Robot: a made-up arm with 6 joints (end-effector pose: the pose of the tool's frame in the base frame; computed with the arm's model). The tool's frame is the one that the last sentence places.
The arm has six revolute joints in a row. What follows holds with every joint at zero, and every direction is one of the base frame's.
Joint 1 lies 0.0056 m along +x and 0.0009 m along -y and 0.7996 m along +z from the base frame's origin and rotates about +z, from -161 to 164.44 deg.
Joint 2 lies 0.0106 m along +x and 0.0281 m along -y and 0.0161 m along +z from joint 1 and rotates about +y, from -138.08 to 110.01 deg.
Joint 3 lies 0.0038 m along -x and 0.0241 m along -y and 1.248 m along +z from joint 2 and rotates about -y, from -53.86 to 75.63 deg.
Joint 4 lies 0.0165 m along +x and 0.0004 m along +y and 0.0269 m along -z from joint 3 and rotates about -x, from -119.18 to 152.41 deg.
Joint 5 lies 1.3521 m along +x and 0.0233 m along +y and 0.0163 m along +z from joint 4 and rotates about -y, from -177.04 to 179.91 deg.
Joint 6 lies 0.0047 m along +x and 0.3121 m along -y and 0.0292 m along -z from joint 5 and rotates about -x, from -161.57 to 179.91 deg.
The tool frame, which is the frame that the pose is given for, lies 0.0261 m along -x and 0.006 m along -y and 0.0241 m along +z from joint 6; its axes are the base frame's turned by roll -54.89, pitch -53.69 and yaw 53.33 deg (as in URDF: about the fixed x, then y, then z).
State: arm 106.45 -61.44 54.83 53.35 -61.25 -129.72
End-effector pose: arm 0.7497 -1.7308 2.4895 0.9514 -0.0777 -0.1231 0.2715
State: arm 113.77 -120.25 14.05 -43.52 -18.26 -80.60
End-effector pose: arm 0.9918 -1.5587 1.3146 -0.9038 -0.1413 -0.2163 0.3412
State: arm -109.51 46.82 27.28 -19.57 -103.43 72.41
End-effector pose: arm -1.0191 -1.9417 1.1448 0.2639 -0.0684 -0.0201 0.9619
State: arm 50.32 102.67 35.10 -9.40 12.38 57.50
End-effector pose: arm 1.3239 1.0870 -0.7292 -0.2258 -0.1752 0.8366 0.4674
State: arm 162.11 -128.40 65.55 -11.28 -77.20 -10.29
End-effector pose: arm 2.2974 -0.3708 -0.2408 -0.9397 0.3308 0.0520 0.0691
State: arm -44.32 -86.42 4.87 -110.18 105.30 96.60
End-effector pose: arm -0.6776 0.7180 2.2950 -0.1503 -0.5351 -0.8111 0.1825
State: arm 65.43 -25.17 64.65 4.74 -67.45 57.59
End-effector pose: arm 0.0693 -0.6310 3.2937 -0.2793 -0.7488 0.5193 0.3025
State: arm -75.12 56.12 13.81 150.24 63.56 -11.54
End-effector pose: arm 0.7534 -2.0160 0.6894 -0.1804 -0.1069 0.7565 0.6194
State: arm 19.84 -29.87 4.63 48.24 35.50 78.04
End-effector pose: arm 0.4765 -0.0835 2.8029 0.8715 0.4655 -0.1323 0.0793
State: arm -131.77 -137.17 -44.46 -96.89 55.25 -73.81
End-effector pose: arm 0.3839 0.4180 1.2918 -0.0130 0.9194 -0.3490 0.1808
